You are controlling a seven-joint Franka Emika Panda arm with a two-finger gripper.
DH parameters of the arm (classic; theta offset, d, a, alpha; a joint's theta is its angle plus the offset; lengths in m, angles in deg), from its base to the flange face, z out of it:
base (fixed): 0 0 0 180
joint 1: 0 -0.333 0 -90
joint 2: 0 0 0 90
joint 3: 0 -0.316 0.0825 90
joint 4: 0 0 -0.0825 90
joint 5: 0 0.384 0 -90
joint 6: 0 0 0.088 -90
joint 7: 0 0.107 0 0
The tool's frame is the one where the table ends.
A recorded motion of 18 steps. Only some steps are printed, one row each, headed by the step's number.
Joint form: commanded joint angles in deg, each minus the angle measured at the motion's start. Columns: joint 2, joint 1, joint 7, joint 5, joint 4, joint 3, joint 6.
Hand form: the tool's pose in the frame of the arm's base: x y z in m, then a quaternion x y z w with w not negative. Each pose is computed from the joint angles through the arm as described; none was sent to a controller.
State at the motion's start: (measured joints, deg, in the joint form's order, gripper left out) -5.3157 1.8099 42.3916 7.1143 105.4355 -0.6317 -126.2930
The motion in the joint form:
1: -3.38 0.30 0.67 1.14 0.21 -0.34 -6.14
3: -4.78 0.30 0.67 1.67 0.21 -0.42 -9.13
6: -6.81 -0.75 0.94 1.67 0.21 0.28 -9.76
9: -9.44 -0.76 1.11 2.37 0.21 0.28 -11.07
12: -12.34 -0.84 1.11 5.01 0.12 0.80 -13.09
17: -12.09 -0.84 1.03 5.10 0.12 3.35 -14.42
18: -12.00 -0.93 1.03 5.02 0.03 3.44 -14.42
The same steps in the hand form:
1: 0.6301 -0.0102 0.4756 -0.89754 0.40752 -0.12446 0.11337
3: 0.6372 -0.0105 0.4662 -0.89348 0.41060 -0.13617 0.12066
6: 0.6424 -0.0065 0.4448 -0.89524 0.41186 -0.12506 0.11519
9: 0.6486 -0.0069 0.4178 -0.89360 0.41909 -0.11305 0.11424
12: 0.6552 -0.0123 0.3896 -0.88438 0.43827 -0.10193 0.12413
17: 0.6555 -0.0400 0.3953 -0.87361 0.45590 -0.12020 0.12049
18: 0.6558 -0.0399 0.3971 -0.87372 0.45523 -0.12189 0.12047

